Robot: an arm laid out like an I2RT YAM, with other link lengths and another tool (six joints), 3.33 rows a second.
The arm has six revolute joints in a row. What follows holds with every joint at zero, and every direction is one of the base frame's. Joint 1 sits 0.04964 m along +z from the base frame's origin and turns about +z. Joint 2 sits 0.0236 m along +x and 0.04 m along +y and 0.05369 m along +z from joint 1 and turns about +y. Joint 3 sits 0.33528 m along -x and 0.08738 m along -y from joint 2 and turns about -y. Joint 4 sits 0.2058 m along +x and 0.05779 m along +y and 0.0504 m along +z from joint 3 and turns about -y. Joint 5 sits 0.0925 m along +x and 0.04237 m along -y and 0.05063 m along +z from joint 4 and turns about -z. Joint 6 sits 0.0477 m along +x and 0.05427 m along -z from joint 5 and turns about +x. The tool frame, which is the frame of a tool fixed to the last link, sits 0.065 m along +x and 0.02 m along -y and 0.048 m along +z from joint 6; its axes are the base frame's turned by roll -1.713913, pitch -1.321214 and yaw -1.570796 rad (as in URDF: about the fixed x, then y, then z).
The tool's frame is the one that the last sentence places.
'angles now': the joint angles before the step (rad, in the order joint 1, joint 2, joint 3, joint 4, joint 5, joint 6). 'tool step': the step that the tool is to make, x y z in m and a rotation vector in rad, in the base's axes. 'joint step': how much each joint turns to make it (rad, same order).
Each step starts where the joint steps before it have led.
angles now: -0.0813, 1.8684, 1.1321, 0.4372, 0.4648, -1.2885
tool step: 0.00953, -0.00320, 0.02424, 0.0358, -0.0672, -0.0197
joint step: 0.0000, 0.0061, 0.0796, -0.0322, 0.0076, 0.0504
